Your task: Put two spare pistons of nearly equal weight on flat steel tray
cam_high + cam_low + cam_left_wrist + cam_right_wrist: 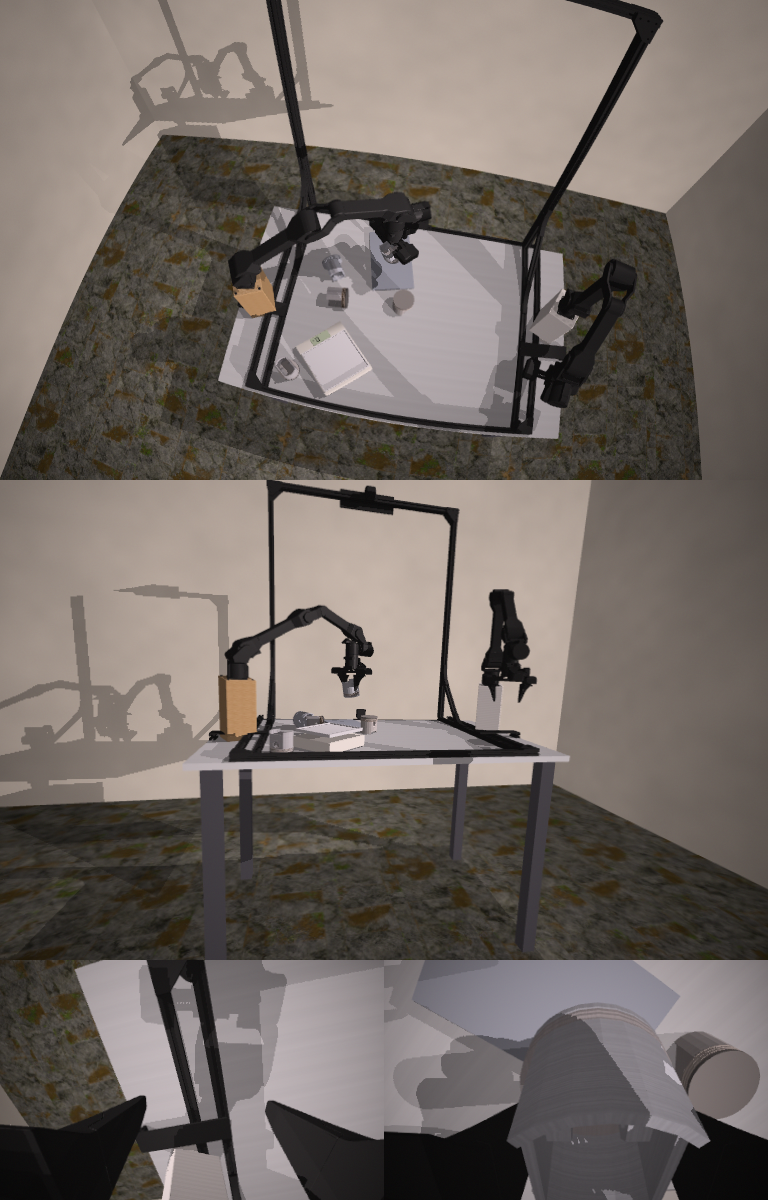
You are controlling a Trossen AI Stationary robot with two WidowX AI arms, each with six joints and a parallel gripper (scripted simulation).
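Right now the flat steel tray is 200 mm below my right hand and 50 mm behind it.
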